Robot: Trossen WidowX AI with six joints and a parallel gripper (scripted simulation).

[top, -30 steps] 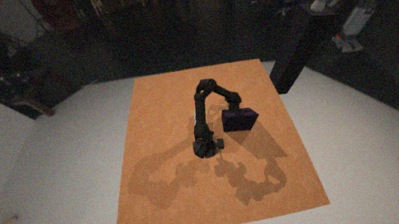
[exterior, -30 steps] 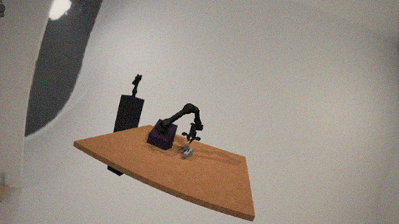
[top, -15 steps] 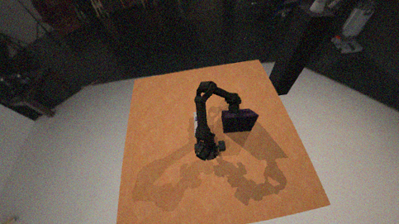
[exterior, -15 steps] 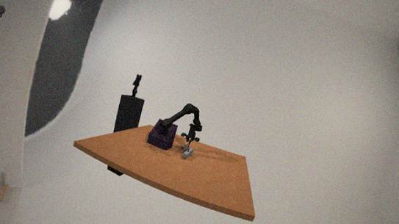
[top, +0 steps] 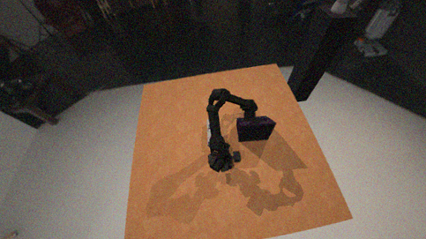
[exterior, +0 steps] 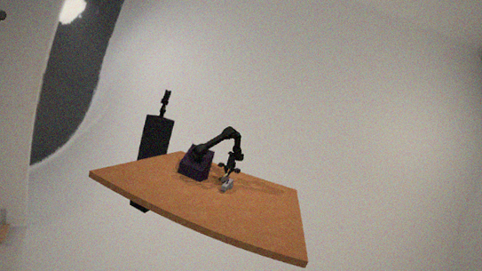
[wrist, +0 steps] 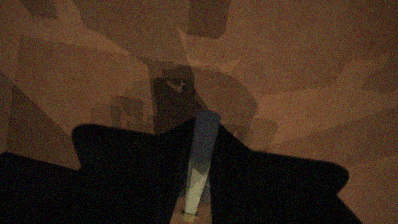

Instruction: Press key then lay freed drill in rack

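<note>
Now: the pale cylindrical drill 4 cm to the right of my gripper tip and 3 cm above it. From my gripper tip the other things lie so: grey rack (5 cm to the right, 1 cm below).
</note>
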